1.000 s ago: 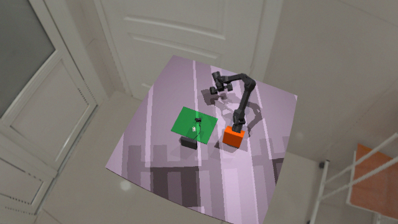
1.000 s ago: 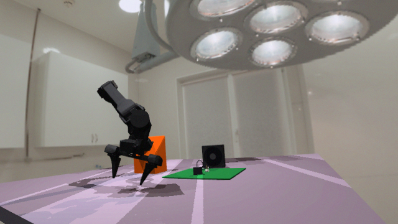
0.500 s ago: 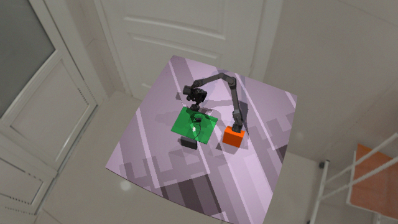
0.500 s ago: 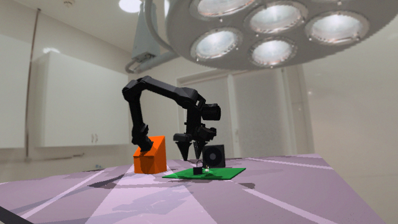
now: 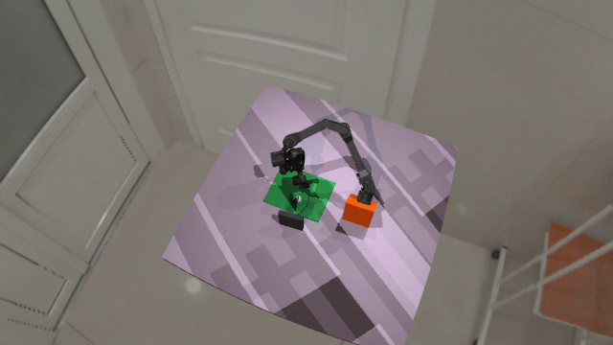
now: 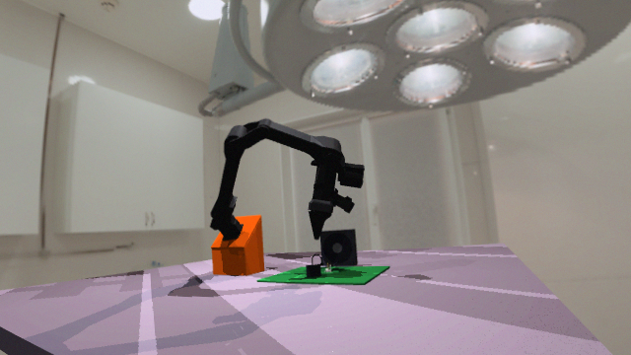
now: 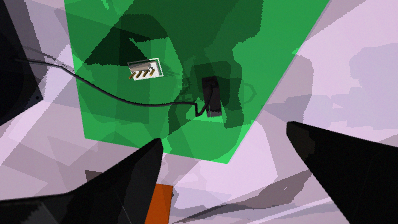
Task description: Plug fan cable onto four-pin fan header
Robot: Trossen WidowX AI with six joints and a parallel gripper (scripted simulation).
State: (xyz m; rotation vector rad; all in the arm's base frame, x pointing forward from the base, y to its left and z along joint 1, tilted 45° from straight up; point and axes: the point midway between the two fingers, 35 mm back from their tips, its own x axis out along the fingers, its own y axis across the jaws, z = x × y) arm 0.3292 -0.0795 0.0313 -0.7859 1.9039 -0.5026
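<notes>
The fan plug is 90 mm below my gripper tip and 20 mm behind it. Also, from my gripper tip: black fan 220 mm to the left, 50 mm below; green board 120 mm below, 40 mm to the left, 10 mm ahead; white four-pin header 110 mm below, 80 mm to the left.
</notes>
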